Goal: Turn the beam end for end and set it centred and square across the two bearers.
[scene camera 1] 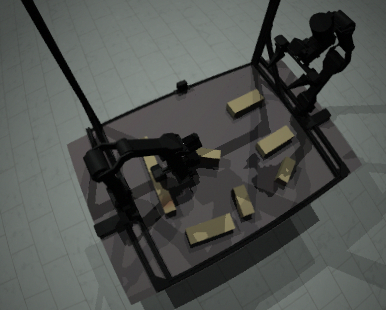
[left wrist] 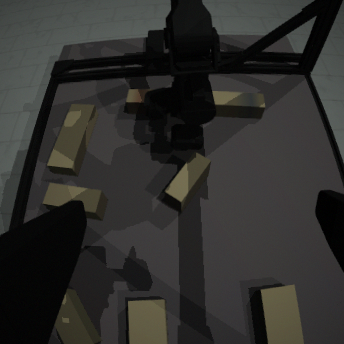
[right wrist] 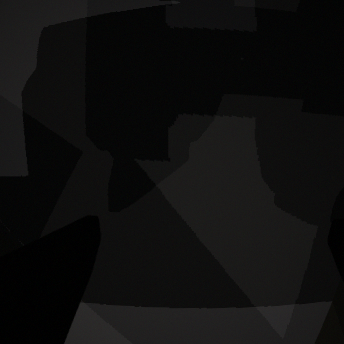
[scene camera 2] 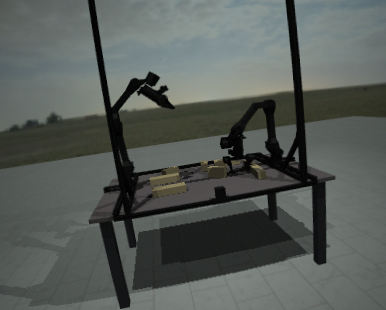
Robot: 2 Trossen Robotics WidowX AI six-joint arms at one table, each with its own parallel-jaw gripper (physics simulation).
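Places are measured from the left arm's base along level axes (x ahead, y left, z up), in metres.
Pixels of known places: left gripper, fingertip midpoint: [scene camera 1: 276, 78] [left wrist: 202, 207] [scene camera 2: 174, 108]; right gripper, fingertip midpoint: [right wrist: 218, 230] [scene camera 2: 239, 171]; left arm's base, link origin: [scene camera 1: 299, 111]; right arm's base, link origin: [scene camera 1: 122, 199] [scene camera 2: 277, 163].
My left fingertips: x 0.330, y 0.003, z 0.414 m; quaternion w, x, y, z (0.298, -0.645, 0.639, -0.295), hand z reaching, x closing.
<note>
Ahead of a thing's pixels: the offset from my left fingertips to its top centre. "pt": to the spot under its first point.
The long tan beam [scene camera 1: 168, 204] [left wrist: 239, 102] lies flat on the table near the right arm's base, and its middle is hidden by that arm. One end @(pt 0.430 m ahead, 0.081 m left, 0.389 m down) [scene camera 1: 165, 199] [left wrist: 136, 97] bears a reddish mark. Two tan bearers @(0.100 m back, 0.162 m right, 0.395 m down) [scene camera 1: 244, 103] @(0.112 m back, 0.068 m left, 0.395 m down) [scene camera 1: 275, 141] lie parallel near the left arm's base; they also show in the left wrist view [left wrist: 147, 321] [left wrist: 281, 314]. My right gripper [scene camera 1: 177, 184] [scene camera 2: 237, 162] [right wrist: 218, 230] is open and empty, low over the table beside the beam's middle. Its wrist view shows only shaded table. My left gripper [scene camera 1: 282, 72] [scene camera 2: 168, 106] [left wrist: 202, 207] is open and empty, raised high.
Several loose tan blocks lie about: one @(0.200 m ahead, 0.007 m right, 0.370 m down) [scene camera 1: 208, 154] [left wrist: 188, 181] beside the right gripper, one @(0.332 m ahead, 0.258 m left, 0.395 m down) [scene camera 1: 209, 229] [left wrist: 72, 136] near the front rail, two smaller ones @(0.167 m ahead, 0.226 m left, 0.383 m down) [scene camera 1: 242, 201] @(0.066 m back, 0.207 m left, 0.383 m down) [scene camera 1: 285, 170] mid-table. A black frame [scene camera 1: 210, 78] rims the table, with tall posts [scene camera 1: 264, 34].
</note>
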